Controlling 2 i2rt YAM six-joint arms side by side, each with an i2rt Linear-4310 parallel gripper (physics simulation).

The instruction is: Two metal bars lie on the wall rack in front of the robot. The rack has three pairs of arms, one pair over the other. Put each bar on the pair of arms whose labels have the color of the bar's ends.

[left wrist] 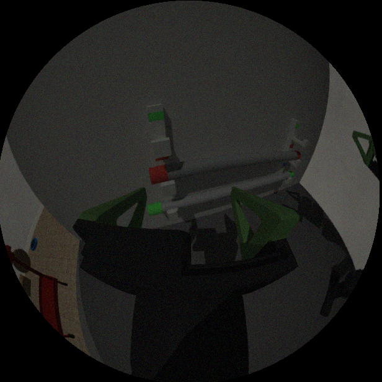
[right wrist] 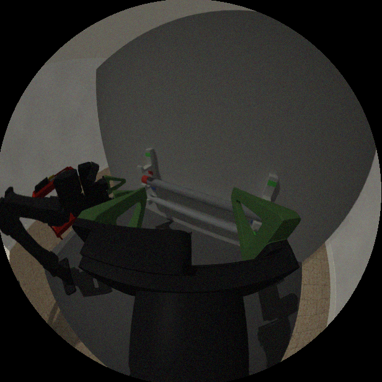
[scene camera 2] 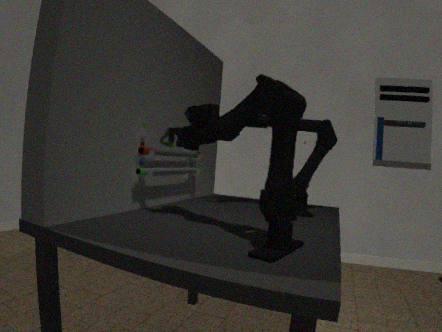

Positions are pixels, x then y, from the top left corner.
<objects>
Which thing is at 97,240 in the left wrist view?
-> My left gripper.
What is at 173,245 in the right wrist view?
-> My right gripper.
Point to a green-ended bar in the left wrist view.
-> At 154,208
</objects>
